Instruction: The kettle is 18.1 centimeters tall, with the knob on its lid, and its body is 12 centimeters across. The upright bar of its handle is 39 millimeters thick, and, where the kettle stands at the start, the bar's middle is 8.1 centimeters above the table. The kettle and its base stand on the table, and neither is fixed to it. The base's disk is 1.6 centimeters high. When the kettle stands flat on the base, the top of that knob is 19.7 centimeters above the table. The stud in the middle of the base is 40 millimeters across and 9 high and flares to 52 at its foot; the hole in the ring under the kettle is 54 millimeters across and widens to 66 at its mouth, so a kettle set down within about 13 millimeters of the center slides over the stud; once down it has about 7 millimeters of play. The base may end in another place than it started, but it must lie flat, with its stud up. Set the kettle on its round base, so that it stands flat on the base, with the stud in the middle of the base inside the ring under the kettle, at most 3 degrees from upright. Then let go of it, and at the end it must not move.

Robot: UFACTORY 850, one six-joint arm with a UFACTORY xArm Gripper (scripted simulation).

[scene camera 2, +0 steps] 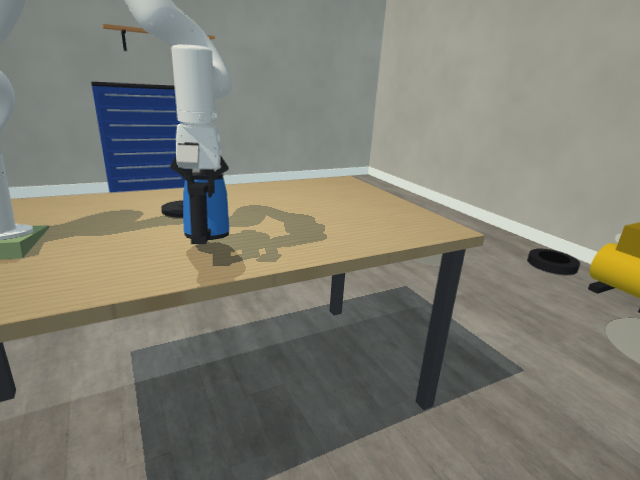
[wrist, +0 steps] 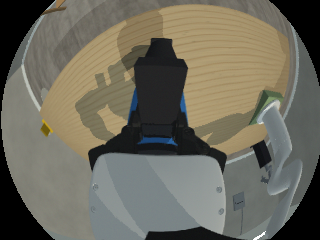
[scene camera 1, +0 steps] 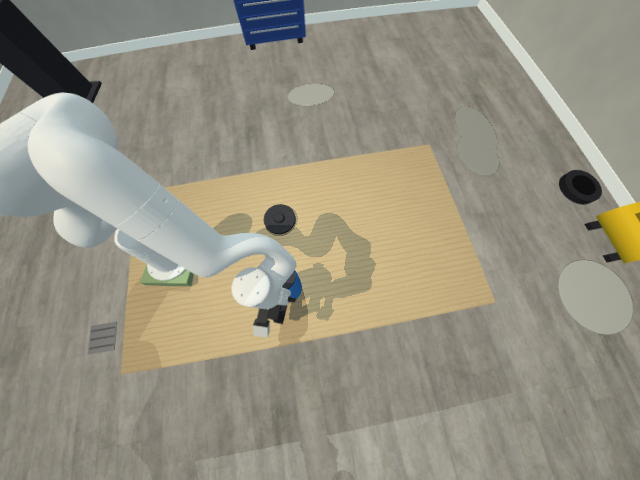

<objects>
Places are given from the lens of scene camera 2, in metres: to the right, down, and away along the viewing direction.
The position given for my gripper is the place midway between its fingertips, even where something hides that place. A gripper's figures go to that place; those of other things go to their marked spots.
my gripper [scene camera 2: 201, 195]: -0.30, -0.11, 1.01
blue kettle [scene camera 2: 216, 207]: -0.27, -0.08, 1.04
</objects>
